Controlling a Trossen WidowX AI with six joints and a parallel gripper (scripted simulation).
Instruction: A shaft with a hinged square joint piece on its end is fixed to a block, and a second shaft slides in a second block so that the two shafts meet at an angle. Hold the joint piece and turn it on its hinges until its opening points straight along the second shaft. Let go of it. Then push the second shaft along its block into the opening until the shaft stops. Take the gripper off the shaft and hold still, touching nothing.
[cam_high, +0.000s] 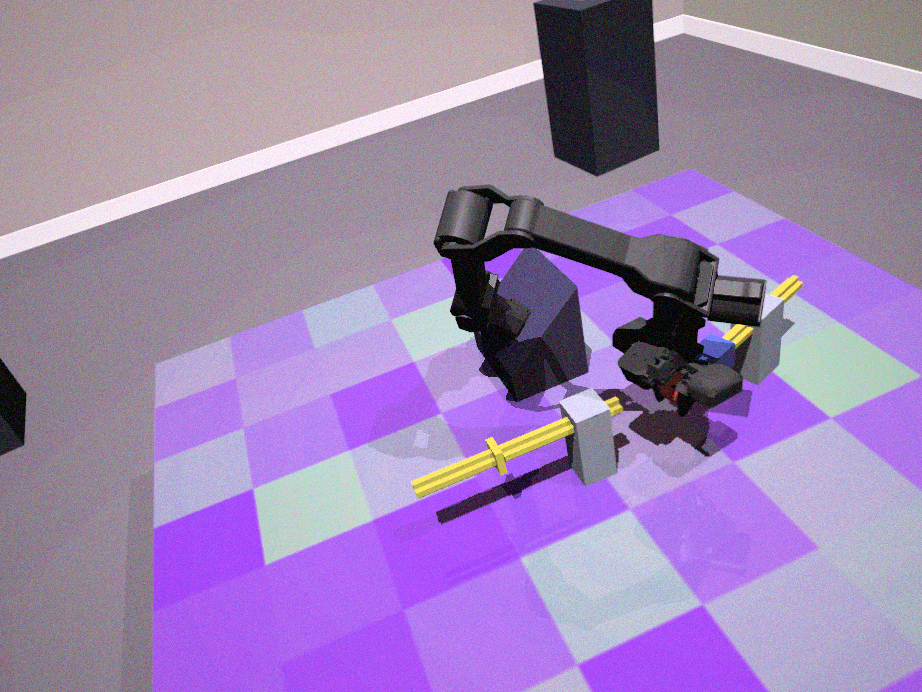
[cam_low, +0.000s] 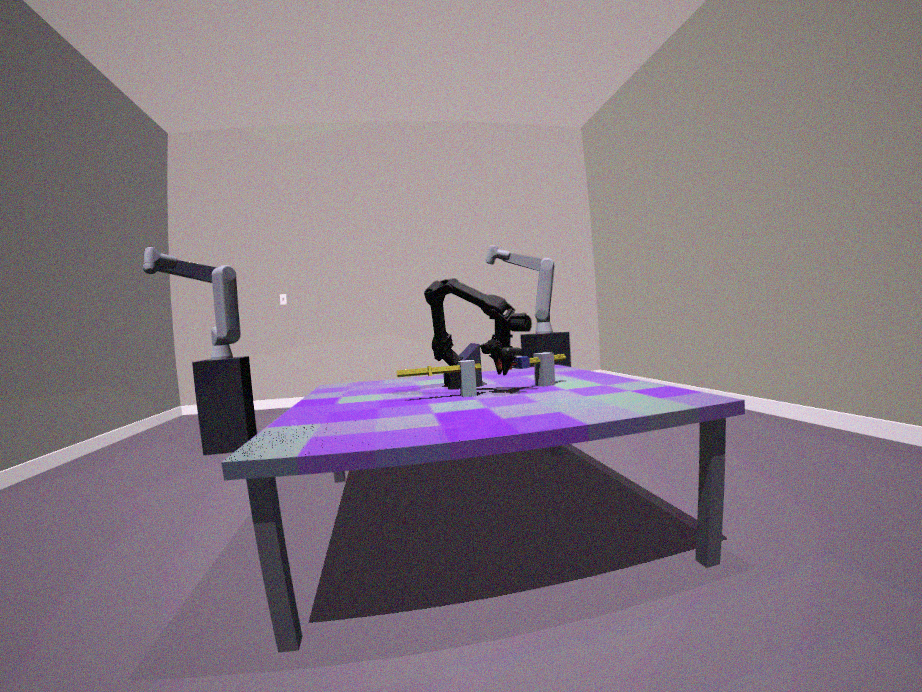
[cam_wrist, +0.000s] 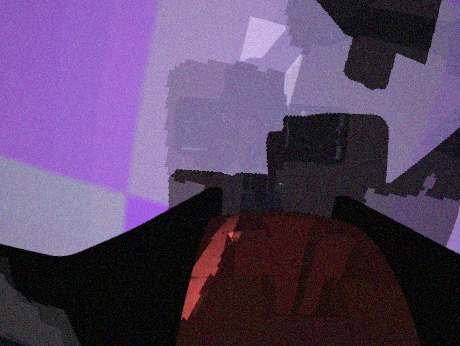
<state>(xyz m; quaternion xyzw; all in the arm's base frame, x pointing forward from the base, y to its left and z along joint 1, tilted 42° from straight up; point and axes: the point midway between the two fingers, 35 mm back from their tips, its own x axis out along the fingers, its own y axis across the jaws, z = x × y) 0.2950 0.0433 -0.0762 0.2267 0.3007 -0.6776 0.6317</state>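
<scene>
The red square joint piece is 4 cm above my gripper tip and 2 cm to the left of it.
</scene>
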